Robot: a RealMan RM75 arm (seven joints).
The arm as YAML. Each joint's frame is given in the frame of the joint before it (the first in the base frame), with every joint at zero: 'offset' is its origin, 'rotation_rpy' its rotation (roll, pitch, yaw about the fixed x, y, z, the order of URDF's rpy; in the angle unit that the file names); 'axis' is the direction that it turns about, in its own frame. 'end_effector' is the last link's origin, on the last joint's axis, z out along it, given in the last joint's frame.
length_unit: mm
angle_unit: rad
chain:
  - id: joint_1
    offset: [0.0, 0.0, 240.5]
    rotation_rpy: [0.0, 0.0, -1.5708]
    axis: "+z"
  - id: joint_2
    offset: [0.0, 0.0, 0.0]
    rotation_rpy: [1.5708, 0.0, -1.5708]
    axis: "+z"
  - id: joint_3
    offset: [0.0, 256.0, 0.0]
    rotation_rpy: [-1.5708, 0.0, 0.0]
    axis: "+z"
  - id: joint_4
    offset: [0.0, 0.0, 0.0]
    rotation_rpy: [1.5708, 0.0, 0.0]
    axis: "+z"
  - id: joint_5
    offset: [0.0, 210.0, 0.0]
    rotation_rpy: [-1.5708, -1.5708, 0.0]
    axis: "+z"
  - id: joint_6
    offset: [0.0, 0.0, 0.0]
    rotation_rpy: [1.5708, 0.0, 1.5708]
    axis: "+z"
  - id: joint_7
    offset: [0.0, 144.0, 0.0]
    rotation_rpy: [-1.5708, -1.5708, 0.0]
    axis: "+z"
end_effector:
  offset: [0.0, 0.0, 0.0]
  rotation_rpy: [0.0, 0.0, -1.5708]
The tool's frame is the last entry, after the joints.
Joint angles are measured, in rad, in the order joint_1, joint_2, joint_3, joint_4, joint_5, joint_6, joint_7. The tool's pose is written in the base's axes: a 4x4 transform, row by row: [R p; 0 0 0 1], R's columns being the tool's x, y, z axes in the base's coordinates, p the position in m. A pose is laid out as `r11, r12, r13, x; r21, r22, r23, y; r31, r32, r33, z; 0, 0, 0, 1`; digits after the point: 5 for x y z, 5 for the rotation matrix.
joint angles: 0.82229, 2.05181, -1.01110, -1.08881, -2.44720, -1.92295, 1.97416
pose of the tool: 0.92637, -0.32773, 0.18557, 0.15548; -0.30778, -0.94274, -0.12851, 0.35182; 0.21706, 0.06193, -0.97419, 0.02431; 0, 0, 0, 1
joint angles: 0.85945, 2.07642, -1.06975, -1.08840, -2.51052, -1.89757, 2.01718
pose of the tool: 0.90928, -0.31577, 0.27109, 0.14556; -0.28954, -0.94789, -0.13293, 0.35438; 0.29894, 0.04237, -0.95333, 0.01022; 0, 0, 0, 1
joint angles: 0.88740, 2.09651, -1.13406, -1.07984, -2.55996, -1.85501, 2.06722
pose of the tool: 0.88711, -0.30622, 0.34535, 0.13832; -0.28181, -0.95192, -0.12016, 0.35725; 0.36553, 0.00927, -0.93075, -0.00393; 0, 0, 0, 1
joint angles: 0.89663, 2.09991, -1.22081, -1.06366, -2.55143, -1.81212, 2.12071
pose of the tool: 0.87069, -0.30129, 0.38875, 0.13402; -0.27607, -0.95353, -0.12069, 0.35652; 0.40705, -0.00224, -0.91340, -0.01740; 0, 0, 0, 1
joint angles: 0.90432, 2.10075, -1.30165, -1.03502, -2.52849, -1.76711, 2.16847
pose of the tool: 0.85696, -0.30391, 0.41625, 0.13187; -0.27562, -0.95269, -0.12814, 0.35456; 0.43550, -0.00492, -0.90018, -0.03130; 0, 0, 0, 1
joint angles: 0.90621, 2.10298, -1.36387, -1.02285, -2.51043, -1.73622, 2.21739
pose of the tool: 0.84369, -0.31401, 0.43542, 0.13032; -0.28536, -0.94933, -0.13170, 0.35179; 0.45471, -0.01314, -0.89054, -0.04141; 0, 0, 0, 1
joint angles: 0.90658, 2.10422, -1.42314, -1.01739, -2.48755, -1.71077, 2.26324
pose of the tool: 0.83358, -0.32178, 0.44899, 0.12823; -0.29222, -0.94664, -0.13592, 0.34829; 0.46877, -0.01790, -0.88314, -0.05034; 0, 0, 0, 1
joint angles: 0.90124, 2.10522, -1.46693, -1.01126, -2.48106, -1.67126, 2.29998
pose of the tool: 0.82476, -0.32789, 0.46072, 0.12965; -0.30787, -0.94376, -0.12052, 0.34783; 0.47432, -0.04244, -0.87933, -0.05741; 0, 0, 0, 1
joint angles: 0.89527, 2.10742, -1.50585, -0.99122, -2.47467, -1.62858, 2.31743
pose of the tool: 0.81857, -0.33064, 0.46970, 0.13384; -0.31601, -0.94207, -0.11242, 0.34683; 0.47966, -0.05640, -0.87564, -0.06547; 0, 0, 0, 1
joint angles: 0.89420, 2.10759, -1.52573, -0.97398, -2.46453, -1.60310, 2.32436
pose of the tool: 0.81690, -0.33465, 0.46977, 0.13611; -0.32135, -0.94042, -0.11111, 0.34638; 0.47896, -0.06020, -0.87577, -0.07016; 0, 0, 0, 1
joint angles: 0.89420, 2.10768, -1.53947, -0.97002, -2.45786, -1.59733, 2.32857
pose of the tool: 0.81576, -0.33407, 0.47217, 0.13634; -0.31891, -0.94082, -0.11467, 0.34512; 0.48253, -0.05704, -0.87402, -0.07235; 0, 0, 0, 1
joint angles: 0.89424, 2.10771, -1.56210, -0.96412, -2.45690, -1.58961, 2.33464
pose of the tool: 0.81018, -0.32947, 0.48483, 0.13793; -0.31305, -0.94246, -0.11734, 0.34346; 0.49560, -0.05671, -0.86670, -0.07520; 0, 0, 0, 1
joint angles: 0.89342, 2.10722, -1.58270, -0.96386, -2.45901, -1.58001, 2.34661
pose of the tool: 0.80464, -0.32525, 0.49676, 0.13892; -0.31189, -0.94343, -0.11250, 0.34277; 0.50525, -0.06442, -0.86056, -0.07723; 0, 0, 0, 1
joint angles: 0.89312, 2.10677, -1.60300, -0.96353, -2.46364, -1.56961, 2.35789
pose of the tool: 0.79892, -0.31874, 0.51003, 0.13999; -0.30970, -0.94497, -0.10543, 0.34241; 0.51557, -0.07373, -0.85367, -0.07913; 0, 0, 0, 1
